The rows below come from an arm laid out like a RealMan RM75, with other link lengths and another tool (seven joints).
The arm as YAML. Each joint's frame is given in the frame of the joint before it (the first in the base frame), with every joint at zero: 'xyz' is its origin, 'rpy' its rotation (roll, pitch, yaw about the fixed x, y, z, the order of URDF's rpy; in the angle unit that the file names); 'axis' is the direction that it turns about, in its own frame. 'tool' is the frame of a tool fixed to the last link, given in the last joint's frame.
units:
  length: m
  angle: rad
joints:
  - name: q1
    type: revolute
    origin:
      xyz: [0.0, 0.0, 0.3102]
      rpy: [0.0, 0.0, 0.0]
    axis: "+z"
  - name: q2
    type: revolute
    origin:
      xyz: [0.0, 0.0, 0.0]
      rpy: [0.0, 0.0, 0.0]
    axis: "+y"
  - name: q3
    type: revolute
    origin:
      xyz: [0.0, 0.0, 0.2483]
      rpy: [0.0, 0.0, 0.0]
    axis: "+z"
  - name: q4
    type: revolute
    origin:
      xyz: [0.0, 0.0, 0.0]
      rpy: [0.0, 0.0, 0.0]
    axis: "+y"
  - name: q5
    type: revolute
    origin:
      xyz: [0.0, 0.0, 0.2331]
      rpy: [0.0, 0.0, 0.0]
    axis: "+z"
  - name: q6
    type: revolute
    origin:
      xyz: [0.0, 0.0, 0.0]
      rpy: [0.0, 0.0, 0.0]
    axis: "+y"
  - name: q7
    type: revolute
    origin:
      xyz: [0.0, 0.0, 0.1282]
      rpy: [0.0, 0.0, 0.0]
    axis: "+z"
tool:
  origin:
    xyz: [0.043, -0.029, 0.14]
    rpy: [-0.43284, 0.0, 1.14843]
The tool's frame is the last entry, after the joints.
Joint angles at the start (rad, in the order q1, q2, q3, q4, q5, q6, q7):
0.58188 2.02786 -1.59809 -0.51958 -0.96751 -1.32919 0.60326
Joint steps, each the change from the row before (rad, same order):
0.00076 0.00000 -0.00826 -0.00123 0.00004 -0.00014 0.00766
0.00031 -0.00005 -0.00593 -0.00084 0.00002 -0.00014 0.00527
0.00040 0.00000 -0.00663 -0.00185 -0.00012 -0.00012 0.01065
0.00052 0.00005 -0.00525 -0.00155 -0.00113 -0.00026 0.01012
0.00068 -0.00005 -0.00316 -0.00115 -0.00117 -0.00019 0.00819
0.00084 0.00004 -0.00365 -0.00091 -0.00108 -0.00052 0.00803
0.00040 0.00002 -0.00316 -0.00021 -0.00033 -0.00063 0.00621
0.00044 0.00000 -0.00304 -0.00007 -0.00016 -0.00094 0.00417
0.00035 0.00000 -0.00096 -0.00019 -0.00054 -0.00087 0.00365
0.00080 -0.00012 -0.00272 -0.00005 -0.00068 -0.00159 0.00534
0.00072 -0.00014 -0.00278 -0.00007 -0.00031 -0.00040 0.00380
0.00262 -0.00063 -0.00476 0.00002 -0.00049 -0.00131 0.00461
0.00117 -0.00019 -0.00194 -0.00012 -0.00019 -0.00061 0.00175
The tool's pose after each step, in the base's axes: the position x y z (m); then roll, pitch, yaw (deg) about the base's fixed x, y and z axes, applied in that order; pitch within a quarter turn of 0, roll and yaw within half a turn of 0. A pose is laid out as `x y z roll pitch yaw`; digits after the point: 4 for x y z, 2 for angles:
0.1227 0.4244 -0.0947 128.37 37.64 -59.65
0.1224 0.4228 -0.0963 128.18 37.22 -59.76
0.1220 0.4210 -0.0981 127.79 36.64 -60.14
0.1217 0.4192 -0.0998 127.45 36.09 -60.48
0.1214 0.4181 -0.1009 127.19 35.69 -60.75
0.1210 0.4168 -0.1022 126.93 35.26 -61.00
0.1209 0.4157 -0.1032 126.70 34.91 -61.24
0.1208 0.4147 -0.1041 126.53 34.62 -61.37
0.1206 0.4141 -0.1045 126.39 34.44 -61.50
0.1203 0.4129 -0.1053 126.17 34.11 -61.65
0.1202 0.4121 -0.1061 126.06 33.85 -61.74
0.1194 0.4108 -0.1073 125.93 33.44 -61.67
0.1190 0.4103 -0.1078 125.88 33.28 -61.63

